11 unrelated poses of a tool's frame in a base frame.
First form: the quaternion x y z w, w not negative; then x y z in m.
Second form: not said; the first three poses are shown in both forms.
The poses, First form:
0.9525, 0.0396, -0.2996, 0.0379, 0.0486, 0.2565, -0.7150
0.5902, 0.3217, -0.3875, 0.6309, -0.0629, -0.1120, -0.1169
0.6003, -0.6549, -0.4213, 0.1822, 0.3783, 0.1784, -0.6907
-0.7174, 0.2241, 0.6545, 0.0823, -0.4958, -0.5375, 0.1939
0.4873, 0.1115, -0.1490, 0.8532, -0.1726, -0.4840, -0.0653
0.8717, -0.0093, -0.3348, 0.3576, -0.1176, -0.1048, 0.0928
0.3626, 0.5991, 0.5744, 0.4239, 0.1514, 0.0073, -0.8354
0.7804, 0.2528, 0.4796, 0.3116, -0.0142, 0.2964, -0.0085
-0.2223, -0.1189, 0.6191, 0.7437, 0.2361, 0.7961, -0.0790
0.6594, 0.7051, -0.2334, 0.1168, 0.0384, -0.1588, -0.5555
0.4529, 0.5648, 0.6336, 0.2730, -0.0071, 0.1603, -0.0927
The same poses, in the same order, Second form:
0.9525, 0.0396, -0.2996, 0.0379, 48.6, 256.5, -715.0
0.5902, 0.3217, -0.3875, 0.6309, -62.9, -112.0, -116.9
0.6003, -0.6549, -0.4213, 0.1822, 378.3, 178.4, -690.7
-0.7174, 0.2241, 0.6545, 0.0823, -495.8, -537.5, 193.9
0.4873, 0.1115, -0.1490, 0.8532, -172.6, -484.0, -65.3
0.8717, -0.0093, -0.3348, 0.3576, -117.6, -104.8, 92.8
0.3626, 0.5991, 0.5744, 0.4239, 151.4, 7.3, -835.4
0.7804, 0.2528, 0.4796, 0.3116, -14.2, 296.4, -8.5
-0.2223, -0.1189, 0.6191, 0.7437, 236.1, 796.1, -79.0
0.6594, 0.7051, -0.2334, 0.1168, 38.4, -158.8, -555.5
0.4529, 0.5648, 0.6336, 0.2730, -7.1, 160.3, -92.7

